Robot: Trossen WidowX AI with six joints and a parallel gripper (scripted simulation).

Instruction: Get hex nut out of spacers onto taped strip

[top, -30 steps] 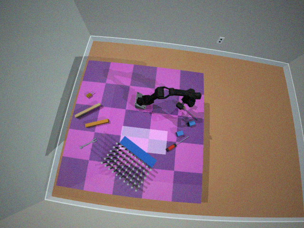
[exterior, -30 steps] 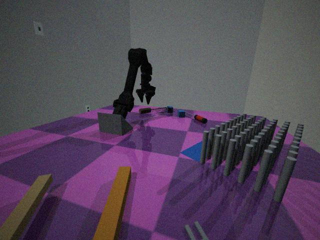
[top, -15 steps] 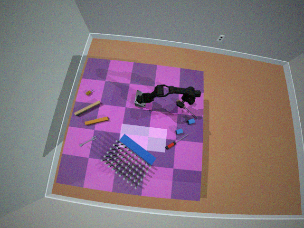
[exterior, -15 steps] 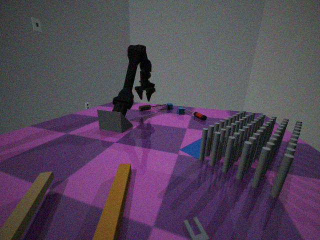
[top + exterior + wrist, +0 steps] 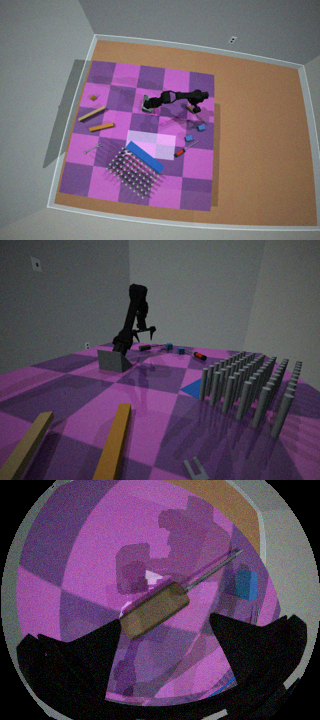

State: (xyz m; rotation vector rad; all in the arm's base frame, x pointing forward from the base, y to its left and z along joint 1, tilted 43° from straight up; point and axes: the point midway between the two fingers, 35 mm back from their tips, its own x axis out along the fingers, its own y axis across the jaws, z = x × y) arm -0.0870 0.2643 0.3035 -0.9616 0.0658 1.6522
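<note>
My gripper tip is now 5 cm short of the hook tool, 9 cm to the right of it and 5 cm above it. The rest, counted from my gripper tip: yellow tool 13 cm ahead, 93 cm to the right, 5 cm below; then orange bar 39 cm ahead, 75 cm to the right, 5 cm below; then blue taped strip 53 cm ahead, 30 cm to the right, 6 cm below.
</note>
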